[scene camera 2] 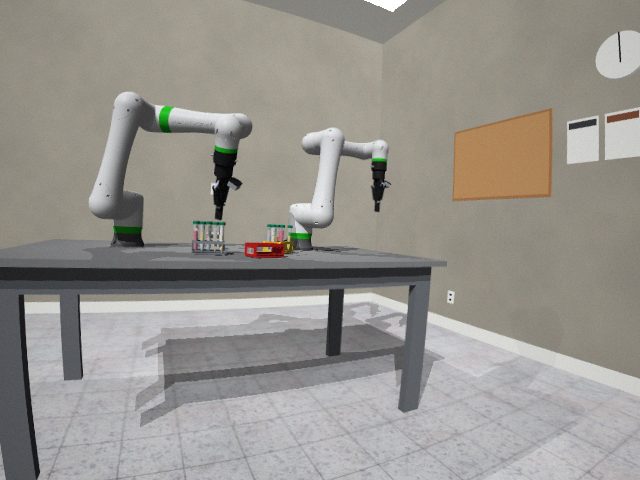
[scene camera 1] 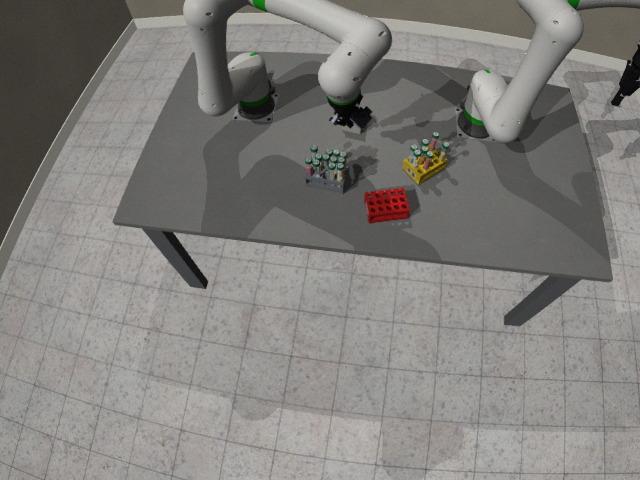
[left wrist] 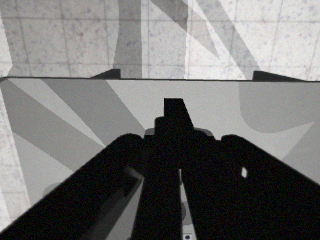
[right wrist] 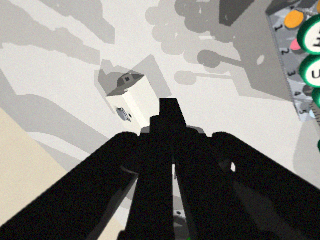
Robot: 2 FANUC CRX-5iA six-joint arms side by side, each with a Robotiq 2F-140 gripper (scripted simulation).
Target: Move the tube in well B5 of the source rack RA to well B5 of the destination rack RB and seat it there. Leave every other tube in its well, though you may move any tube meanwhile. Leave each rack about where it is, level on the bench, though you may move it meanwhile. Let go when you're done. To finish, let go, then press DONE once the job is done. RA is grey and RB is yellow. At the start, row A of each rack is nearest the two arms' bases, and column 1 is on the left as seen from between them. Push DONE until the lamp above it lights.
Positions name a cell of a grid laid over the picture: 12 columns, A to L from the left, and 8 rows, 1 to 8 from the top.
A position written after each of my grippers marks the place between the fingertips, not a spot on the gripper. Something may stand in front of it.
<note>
I see my left gripper (left wrist: G4), my right gripper (right wrist: G4), a red rack (scene camera 1: H4) and a small pale box (right wrist: F4).
The left wrist view does not show the red rack: it is out of frame. The right wrist view does not show the red rack: it is out of frame.
</note>
